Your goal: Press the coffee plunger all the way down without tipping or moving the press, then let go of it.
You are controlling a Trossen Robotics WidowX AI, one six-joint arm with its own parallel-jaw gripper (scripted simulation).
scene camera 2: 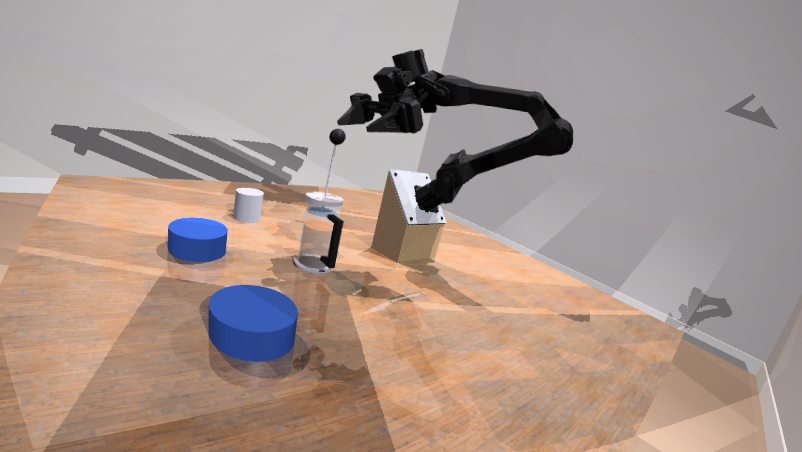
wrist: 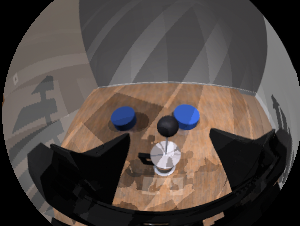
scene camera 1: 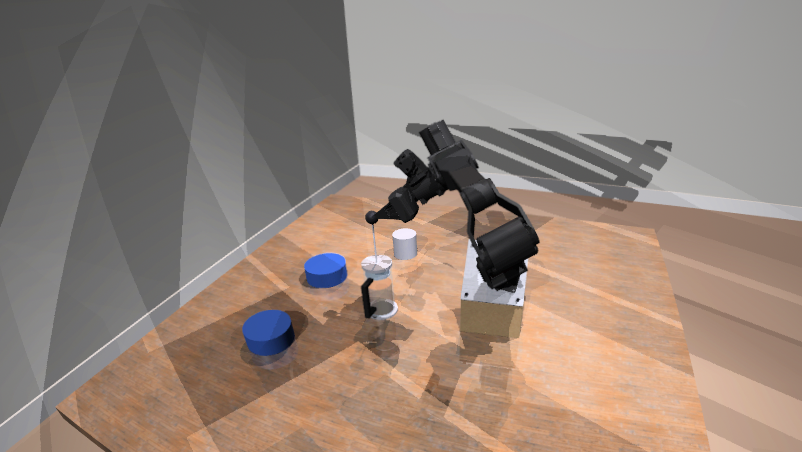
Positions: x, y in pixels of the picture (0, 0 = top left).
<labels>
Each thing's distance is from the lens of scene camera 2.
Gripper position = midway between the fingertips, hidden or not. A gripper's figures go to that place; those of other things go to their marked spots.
my gripper (scene camera 2: 351, 126): 0.73 m
glass coffee press (scene camera 2: 321, 231): 0.71 m
grey cylinder (scene camera 2: 247, 207): 0.95 m
The marked spots on the glass coffee press and the grey cylinder are 0.29 m apart.
</labels>
